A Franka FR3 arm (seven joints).
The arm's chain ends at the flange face. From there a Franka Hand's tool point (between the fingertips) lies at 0.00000 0.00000 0.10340 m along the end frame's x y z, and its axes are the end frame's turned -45 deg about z.
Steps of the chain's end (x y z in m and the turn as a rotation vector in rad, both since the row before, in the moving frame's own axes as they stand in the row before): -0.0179 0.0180 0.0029 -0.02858 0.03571 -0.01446; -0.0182 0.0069 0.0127 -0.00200 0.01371 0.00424; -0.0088 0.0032 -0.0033 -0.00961 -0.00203 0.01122
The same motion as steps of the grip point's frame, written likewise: -0.0248 0.0048 0.0028 -0.04546 0.00504 -0.01446; -0.0169 -0.0068 0.0127 -0.01111 0.00828 0.00424; -0.0093 -0.0034 -0.0033 -0.00536 -0.00823 0.01122
